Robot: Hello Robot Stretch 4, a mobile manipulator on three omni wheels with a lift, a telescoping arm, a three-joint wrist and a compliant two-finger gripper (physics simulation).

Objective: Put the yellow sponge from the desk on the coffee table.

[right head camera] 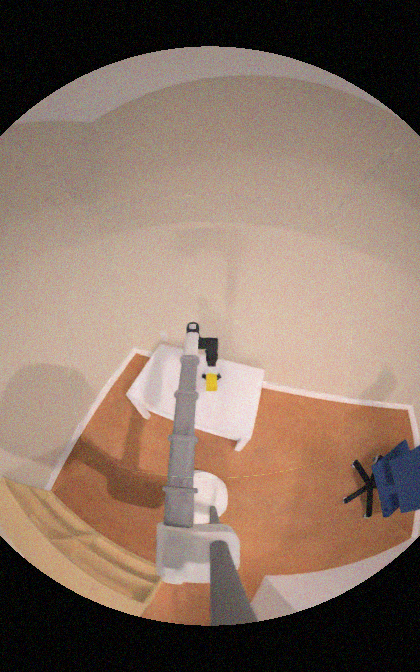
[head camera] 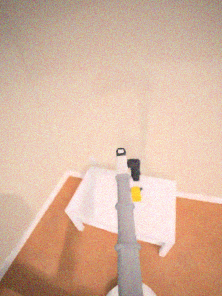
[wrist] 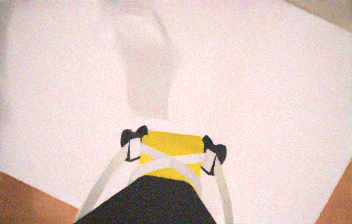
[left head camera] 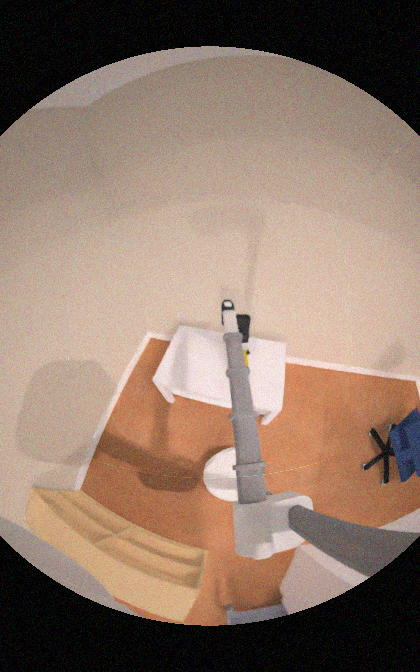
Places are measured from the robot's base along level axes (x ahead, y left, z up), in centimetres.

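Pixels of known places: gripper, between the fingertips: [head camera: 135, 191] [wrist: 174, 142].
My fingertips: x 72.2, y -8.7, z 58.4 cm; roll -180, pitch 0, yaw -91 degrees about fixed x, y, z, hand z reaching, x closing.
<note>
Behind a point stands the place of what it marks.
The yellow sponge [head camera: 136, 194] @[x 66.3, y -8.9, z 62.8 cm] [left head camera: 245, 358] [right head camera: 211, 383] [wrist: 172, 137] @[x 73.2, y -8.5, z 61.1 cm] is between the fingertips of my gripper [head camera: 136, 189] @[x 72.2, y -8.7, z 58.4 cm] [right head camera: 211, 377] [wrist: 174, 142] @[x 72.2, y -8.7, z 58.4 cm]. The gripper is shut on it, with one dark fingertip against each side in the wrist view. The arm hides part of the sponge in the left head view. The white coffee table [head camera: 155, 215] @[x 58.7, y -23.5, z 42.2 cm] [left head camera: 270, 370] [right head camera: 240, 400] [wrist: 270, 90] @[x 81.2, y -25.7, z 42.2 cm] is beneath the gripper and sponge. In the wrist view their shadow falls on its top, a small gap from the sponge's edge. The exact height is hard to tell. I cannot identify the desk for certain.
The wall stands right behind the table. A light wooden shelf unit [left head camera: 125, 575] [right head camera: 55, 565] is at the lower left. A blue office chair [left head camera: 407, 445] [right head camera: 395, 485] is at the right. A pale piece of furniture [left head camera: 320, 580] [right head camera: 275, 595] shows at the lower right.
</note>
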